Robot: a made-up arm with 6 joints. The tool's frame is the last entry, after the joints. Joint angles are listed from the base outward. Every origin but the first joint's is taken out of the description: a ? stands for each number. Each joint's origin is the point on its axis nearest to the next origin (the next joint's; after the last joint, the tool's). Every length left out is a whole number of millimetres.
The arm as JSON. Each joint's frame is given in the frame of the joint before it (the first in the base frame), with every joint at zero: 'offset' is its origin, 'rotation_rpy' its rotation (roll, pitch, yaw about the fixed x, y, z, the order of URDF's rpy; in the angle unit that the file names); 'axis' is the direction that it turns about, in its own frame. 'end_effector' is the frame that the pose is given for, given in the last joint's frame.
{
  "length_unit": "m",
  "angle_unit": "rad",
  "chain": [
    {
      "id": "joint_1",
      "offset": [
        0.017,
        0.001,
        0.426
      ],
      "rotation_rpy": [
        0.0,
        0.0,
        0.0
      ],
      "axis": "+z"
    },
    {
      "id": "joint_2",
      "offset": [
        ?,
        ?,
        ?
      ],
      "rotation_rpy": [
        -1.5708,
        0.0,
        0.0
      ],
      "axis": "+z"
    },
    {
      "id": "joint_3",
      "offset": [
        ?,
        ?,
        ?
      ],
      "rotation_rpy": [
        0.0,
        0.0,
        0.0
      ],
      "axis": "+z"
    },
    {
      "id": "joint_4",
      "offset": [
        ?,
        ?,
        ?
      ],
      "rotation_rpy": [
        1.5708,
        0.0,
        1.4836
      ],
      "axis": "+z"
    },
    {
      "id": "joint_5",
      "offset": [
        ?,
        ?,
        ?
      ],
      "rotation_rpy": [
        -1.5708,
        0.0,
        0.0
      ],
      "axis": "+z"
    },
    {
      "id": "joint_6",
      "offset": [
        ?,
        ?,
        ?
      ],
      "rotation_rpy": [
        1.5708,
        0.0,
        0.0
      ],
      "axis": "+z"
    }
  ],
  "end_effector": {
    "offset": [
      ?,
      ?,
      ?
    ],
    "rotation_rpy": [
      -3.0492,
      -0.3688,
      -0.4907
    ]
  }
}
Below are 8 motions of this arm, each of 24 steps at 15 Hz.
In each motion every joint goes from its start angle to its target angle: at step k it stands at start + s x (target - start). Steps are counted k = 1, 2, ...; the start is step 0. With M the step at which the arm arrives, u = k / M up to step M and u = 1 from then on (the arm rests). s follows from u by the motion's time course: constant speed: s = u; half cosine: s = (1 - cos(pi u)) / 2; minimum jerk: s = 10 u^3 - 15 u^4 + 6 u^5.
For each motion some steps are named. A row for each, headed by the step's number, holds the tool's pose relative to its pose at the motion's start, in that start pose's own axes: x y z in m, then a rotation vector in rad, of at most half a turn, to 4 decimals.
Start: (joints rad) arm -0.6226 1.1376 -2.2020 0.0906 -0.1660 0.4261
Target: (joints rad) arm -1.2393 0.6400 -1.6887 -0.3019 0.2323 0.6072
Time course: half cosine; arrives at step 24
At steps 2, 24:
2: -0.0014 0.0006 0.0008 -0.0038 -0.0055 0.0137
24: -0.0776 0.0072 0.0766 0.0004 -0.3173 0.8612

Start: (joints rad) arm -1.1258 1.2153 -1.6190 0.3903 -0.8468 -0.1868
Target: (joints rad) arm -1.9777 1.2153 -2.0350 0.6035 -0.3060 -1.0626
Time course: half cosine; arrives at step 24
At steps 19, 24:
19: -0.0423 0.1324 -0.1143 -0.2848 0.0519 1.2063
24: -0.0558 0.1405 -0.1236 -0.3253 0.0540 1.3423

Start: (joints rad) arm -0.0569 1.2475 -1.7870 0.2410 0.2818 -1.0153
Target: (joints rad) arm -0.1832 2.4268 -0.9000 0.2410 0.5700 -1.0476
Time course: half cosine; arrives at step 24
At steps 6, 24:
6: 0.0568 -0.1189 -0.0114 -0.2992 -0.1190 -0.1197
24: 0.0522 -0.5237 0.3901 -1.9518 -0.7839 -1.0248

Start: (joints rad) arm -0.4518 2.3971 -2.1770 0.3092 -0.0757 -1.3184
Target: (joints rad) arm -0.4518 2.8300 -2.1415 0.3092 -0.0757 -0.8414
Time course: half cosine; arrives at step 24
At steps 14, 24:
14: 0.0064 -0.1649 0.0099 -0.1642 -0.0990 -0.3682
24: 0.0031 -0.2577 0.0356 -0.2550 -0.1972 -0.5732

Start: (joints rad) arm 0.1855 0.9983 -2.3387 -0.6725 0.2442 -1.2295
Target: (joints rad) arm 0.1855 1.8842 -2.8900 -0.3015 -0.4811 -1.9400
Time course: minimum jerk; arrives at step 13
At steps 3, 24:
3: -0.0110 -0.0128 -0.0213 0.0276 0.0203 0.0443
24: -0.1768 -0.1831 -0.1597 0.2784 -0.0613 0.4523

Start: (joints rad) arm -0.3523 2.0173 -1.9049 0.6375 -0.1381 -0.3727
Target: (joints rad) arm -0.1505 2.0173 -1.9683 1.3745 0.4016 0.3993
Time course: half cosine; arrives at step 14
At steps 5, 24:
5: -0.0234 -0.0358 0.0044 0.0121 -0.1432 -0.4437
24: -0.0935 -0.1057 0.0195 -0.0117 -0.6353 -1.5146

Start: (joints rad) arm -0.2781 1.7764 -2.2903 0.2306 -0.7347 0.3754
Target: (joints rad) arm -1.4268 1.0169 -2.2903 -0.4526 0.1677 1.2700
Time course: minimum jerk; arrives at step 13
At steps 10, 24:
10: -0.3404 -0.0464 -0.1447 -0.0855 0.1037 0.7693
24: -0.3576 -0.0780 -0.1361 -0.0579 0.1542 0.8514

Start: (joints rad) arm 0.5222 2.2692 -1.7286 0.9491 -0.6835 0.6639
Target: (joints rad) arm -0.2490 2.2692 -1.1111 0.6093 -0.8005 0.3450
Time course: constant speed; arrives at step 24
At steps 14, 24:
14: -0.1125 0.2205 -0.0706 0.2277 0.1946 0.5653
24: -0.2056 0.3549 -0.0337 0.4543 0.1866 0.8982

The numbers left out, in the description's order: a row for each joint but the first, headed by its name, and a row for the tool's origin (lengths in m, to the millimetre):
joint_2: -0.011 -0.001 0.0
joint_3: -0.241 -0.017 0.0
joint_4: 0.325 -0.065 0.0
joint_5: 0.016 -0.014 0.0
joint_6: 0.014 -0.066 0.0
tool: 0.01 0.024 0.0

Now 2 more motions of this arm.
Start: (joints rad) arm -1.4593 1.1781 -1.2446 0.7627 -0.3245 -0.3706
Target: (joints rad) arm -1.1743 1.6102 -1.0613 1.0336 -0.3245 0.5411
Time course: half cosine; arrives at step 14
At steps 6, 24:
6: 0.0751 -0.0471 0.0320 0.1002 -0.3094 -0.3887
24: 0.1753 -0.1067 0.1226 0.4376 -0.8045 -0.8125

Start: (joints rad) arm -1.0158 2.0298 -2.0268 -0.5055 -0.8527 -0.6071
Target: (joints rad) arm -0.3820 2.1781 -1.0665 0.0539 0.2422 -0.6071
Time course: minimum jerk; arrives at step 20
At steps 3, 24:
3: -0.0097 -0.0127 0.0027 -0.0306 -0.0191 -0.0448
24: -0.4626 -0.1115 0.2622 -1.7762 -0.2506 -1.1884

